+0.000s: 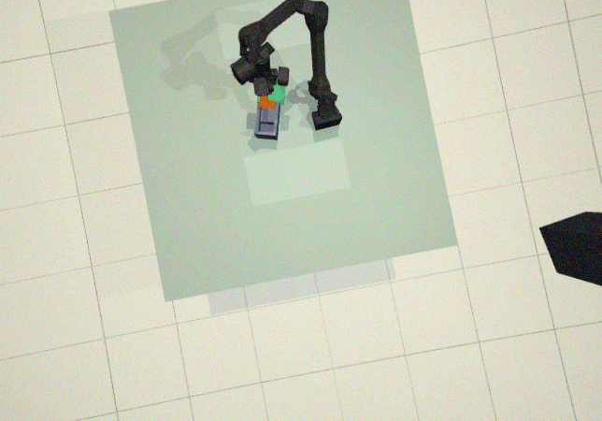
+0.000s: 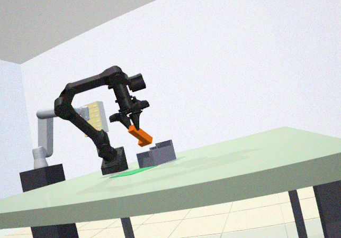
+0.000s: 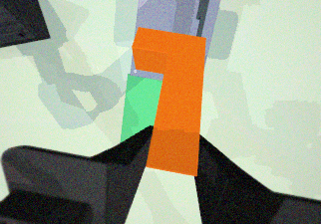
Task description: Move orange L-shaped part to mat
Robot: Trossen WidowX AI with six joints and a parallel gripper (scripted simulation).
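My gripper tip is now 4 cm to the right of the orange L-shaped part and 3 cm above it. Round my gripper tip: green mat 3 cm behind, 4 cm to the right, 17 cm below.
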